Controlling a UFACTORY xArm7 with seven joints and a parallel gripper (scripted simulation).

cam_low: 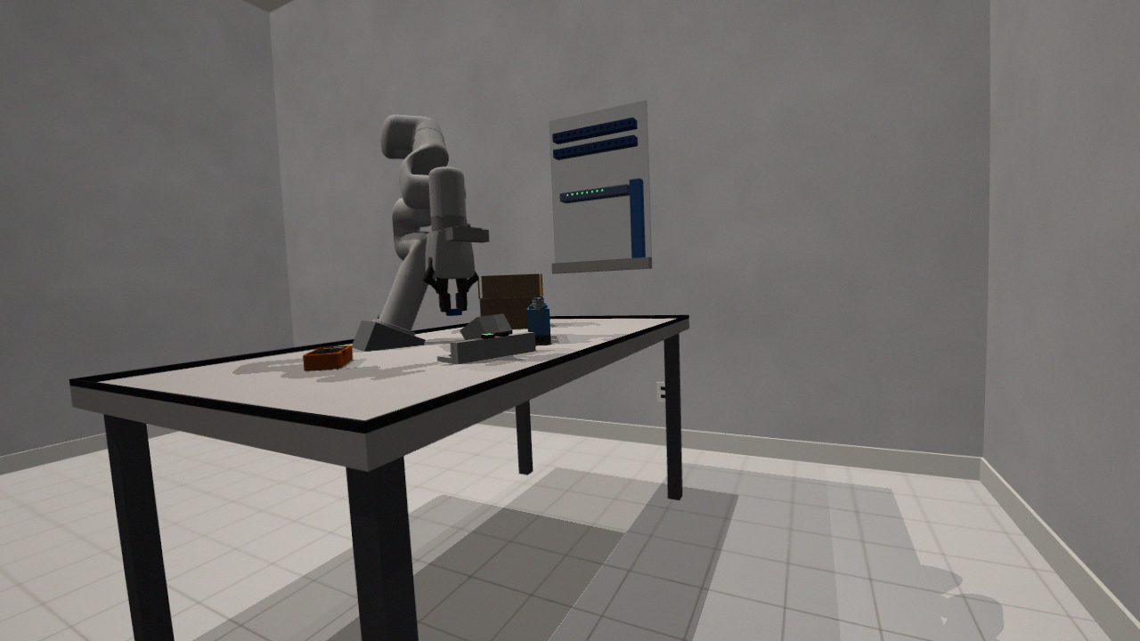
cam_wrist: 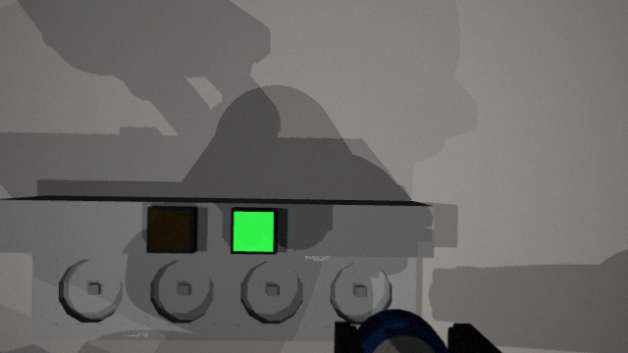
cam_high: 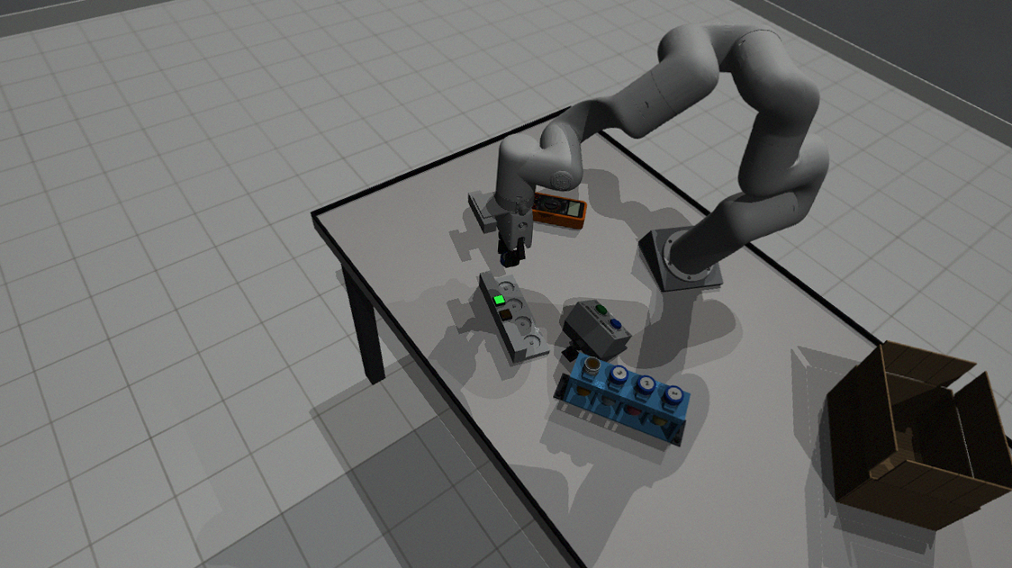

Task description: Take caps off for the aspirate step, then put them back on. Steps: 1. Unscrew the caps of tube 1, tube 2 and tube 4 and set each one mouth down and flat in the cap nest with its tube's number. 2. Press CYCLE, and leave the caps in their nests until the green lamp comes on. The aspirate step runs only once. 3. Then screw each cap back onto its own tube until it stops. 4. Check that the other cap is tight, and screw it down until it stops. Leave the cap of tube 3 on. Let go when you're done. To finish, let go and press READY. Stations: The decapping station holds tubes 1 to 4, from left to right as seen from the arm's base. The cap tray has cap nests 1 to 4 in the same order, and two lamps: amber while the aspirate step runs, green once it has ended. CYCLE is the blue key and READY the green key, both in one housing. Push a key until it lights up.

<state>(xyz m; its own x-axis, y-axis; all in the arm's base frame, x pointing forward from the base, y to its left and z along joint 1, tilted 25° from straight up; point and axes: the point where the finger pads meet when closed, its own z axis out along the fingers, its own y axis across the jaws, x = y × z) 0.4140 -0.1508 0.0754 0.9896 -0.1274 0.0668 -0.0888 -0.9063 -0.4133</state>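
Now: the cap 3 6 cm behind my hand, 34 cm to the left of it and 1 cm below it. The rest, counted from my hand: key housing (13 cm behind, 20 cm to the left, 8 cm below); then green key (14 cm behind, 17 cm to the left, 6 cm below); then cap 4 (2 cm below).
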